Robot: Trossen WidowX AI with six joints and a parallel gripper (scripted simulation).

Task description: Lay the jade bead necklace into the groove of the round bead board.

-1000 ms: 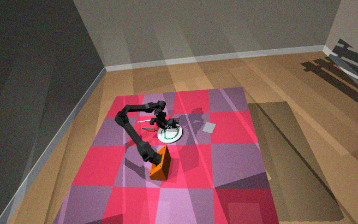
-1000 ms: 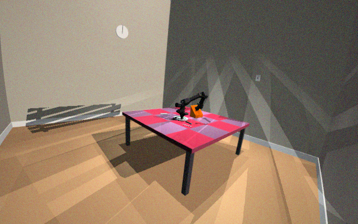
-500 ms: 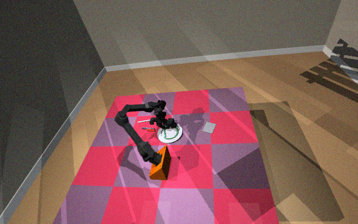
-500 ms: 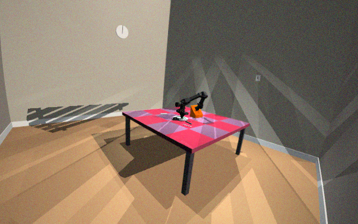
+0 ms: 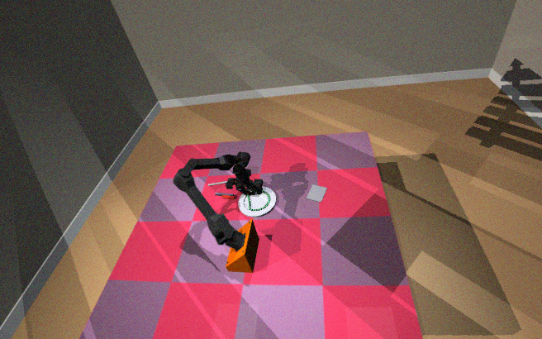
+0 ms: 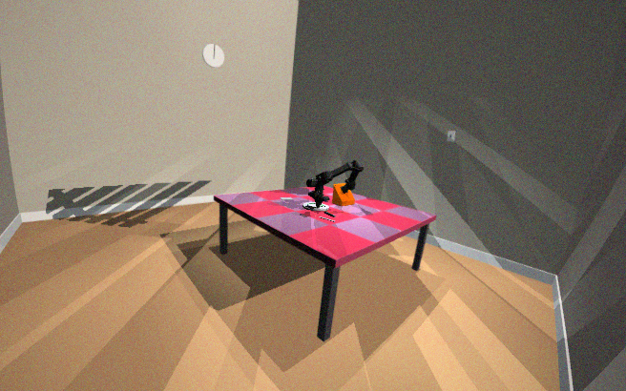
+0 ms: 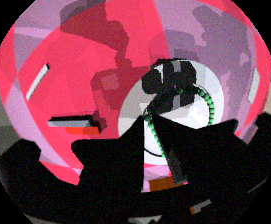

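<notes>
Right now my gripper tip is 4 cm past the round white bead board, 5 cm to the left of it and 1 cm above it. Round my gripper tip: red-handled tool: 1 cm ahead, 12 cm to the left, 1 cm below; flat grey pad: 36 cm to the right, 1 cm below; thin white rod: 11 cm ahead, 19 cm to the left, 1 cm below.
</notes>
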